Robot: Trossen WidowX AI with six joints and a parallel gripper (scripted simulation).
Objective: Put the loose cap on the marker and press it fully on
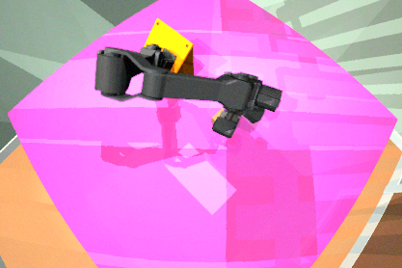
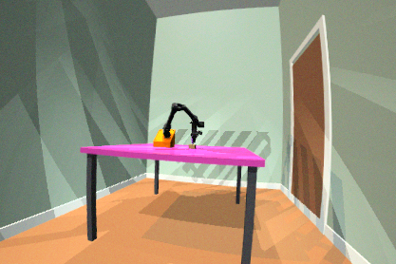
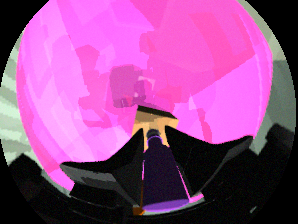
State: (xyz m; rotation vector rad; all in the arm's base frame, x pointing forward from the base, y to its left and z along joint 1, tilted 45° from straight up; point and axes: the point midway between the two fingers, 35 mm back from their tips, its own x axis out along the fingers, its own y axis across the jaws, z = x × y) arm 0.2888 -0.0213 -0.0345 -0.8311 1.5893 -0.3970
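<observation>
Now: gripper tip 4 cm above the holder block, 2 cm past it and 1 cm to the left of it. The rest, counted from my gripper tip: purple cap (5 cm above, 2 cm behind); purple marker (2 cm behind, 1 cm to the right, 1 cm above).
</observation>
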